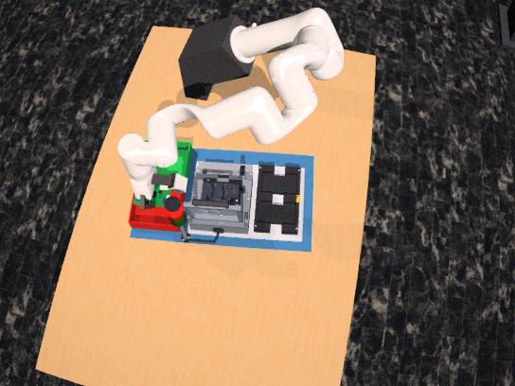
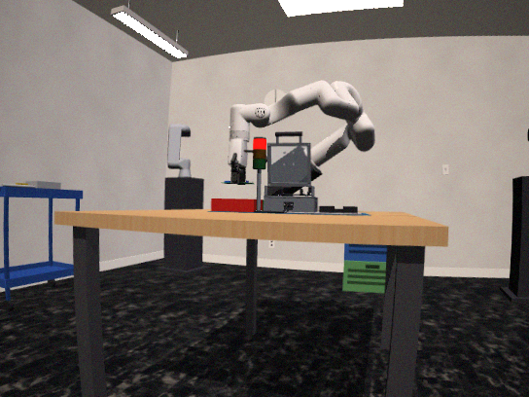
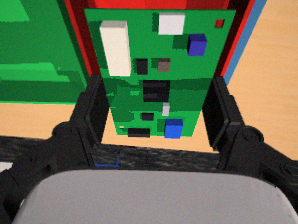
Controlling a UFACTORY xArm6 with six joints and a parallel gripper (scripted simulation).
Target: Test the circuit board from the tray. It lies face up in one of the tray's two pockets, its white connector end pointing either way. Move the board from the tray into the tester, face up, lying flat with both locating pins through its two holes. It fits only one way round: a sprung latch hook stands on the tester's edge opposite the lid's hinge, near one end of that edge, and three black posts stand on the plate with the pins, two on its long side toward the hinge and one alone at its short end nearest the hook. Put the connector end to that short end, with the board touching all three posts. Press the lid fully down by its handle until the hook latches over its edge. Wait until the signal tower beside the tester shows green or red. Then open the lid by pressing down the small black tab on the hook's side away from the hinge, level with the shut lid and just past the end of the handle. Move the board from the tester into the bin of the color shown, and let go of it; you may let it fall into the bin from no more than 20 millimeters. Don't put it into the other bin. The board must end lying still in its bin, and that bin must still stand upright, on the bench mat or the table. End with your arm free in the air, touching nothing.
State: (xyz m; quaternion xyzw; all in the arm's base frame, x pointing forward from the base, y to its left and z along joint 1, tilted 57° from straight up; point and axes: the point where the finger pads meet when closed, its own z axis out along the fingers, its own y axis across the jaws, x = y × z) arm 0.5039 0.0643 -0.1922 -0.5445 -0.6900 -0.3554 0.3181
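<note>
Right now the red bin is 100 mm below my hand. From my hand the other things lie so: tester plate: 80 mm behind, 190 mm to the left, 40 mm below; then tester lid: 30 mm ahead, 210 mm to the left, 70 mm above; then green bin: 150 mm behind, 30 mm to the right, 100 mm below.
</note>
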